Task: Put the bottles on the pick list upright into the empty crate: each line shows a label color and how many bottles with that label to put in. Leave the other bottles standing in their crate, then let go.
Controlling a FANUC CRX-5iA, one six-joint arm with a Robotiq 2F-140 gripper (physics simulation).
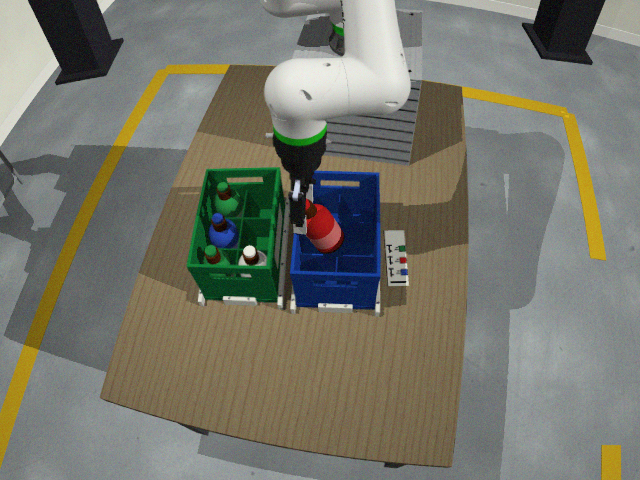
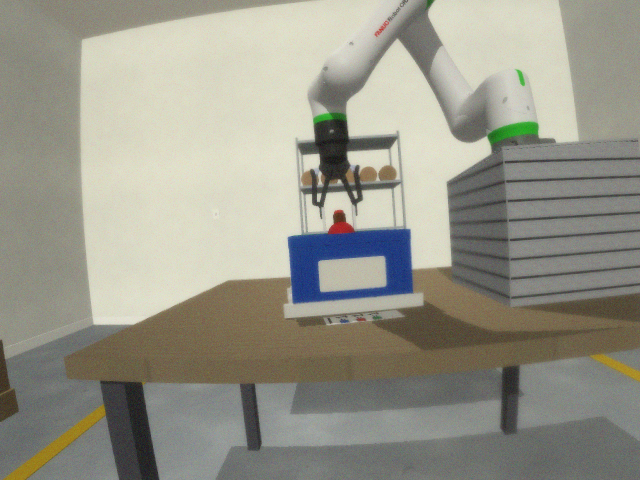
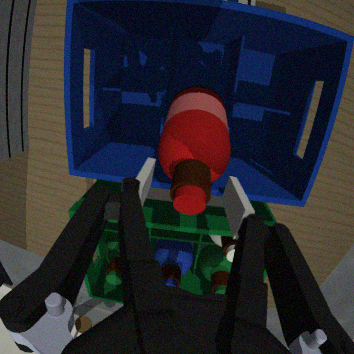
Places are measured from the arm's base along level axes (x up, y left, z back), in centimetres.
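Pixels of known places: gripper, fingertip midpoint: (image 1: 303,216) (image 2: 340,230) (image 3: 189,179).
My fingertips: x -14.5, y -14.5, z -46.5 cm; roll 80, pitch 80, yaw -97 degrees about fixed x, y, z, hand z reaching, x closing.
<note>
Ahead of a thing's pixels: the offset from my fingertips to its middle. "*": to the spot under its first point. Level surfaces: height alone.
The red bottle {dx -2.3, dy +2.8, dz -0.2 cm} (image 1: 324,227) (image 2: 340,227) (image 3: 195,140) stands tilted in the blue crate (image 1: 336,290) (image 2: 302,268) (image 3: 68,100), its neck leaning toward the green crate {dx -9.5, dy -15.8, dz +1.7 cm} (image 1: 237,284) (image 3: 175,222). My gripper (image 1: 298,221) (image 2: 338,218) (image 3: 189,179) is partly open, with its pads apart on either side of the red bottle's neck and nothing gripped. In the green crate are a blue bottle {dx -9.7, dy -20.2, dz +1.9 cm} (image 1: 223,233) (image 3: 173,256), a green bottle {dx -9.7, dy -19.9, dz +11.0 cm} (image 1: 226,201) at the back, another green bottle {dx -9.7, dy -20.9, dz -6.8 cm} (image 1: 211,255) at the front, and a white-capped bottle {dx -9.7, dy -11.9, dz -7.2 cm} (image 1: 250,256). The pick list {* dx -18.1, dy +22.5, dz +4.7 cm} (image 1: 395,238) shows one green, one red, one blue.
White locating blocks {* dx -15.4, dy +6.2, dz -15.2 cm} (image 1: 334,307) edge the crates on the wooden table {dx -18.3 cm} (image 1: 289,372) (image 2: 217,335). The crates stand side by side with a narrow gap. The grey slatted pedestal (image 1: 372,134) (image 2: 475,232) is behind them. A shelf unit (image 2: 399,155) stands in the background.
</note>
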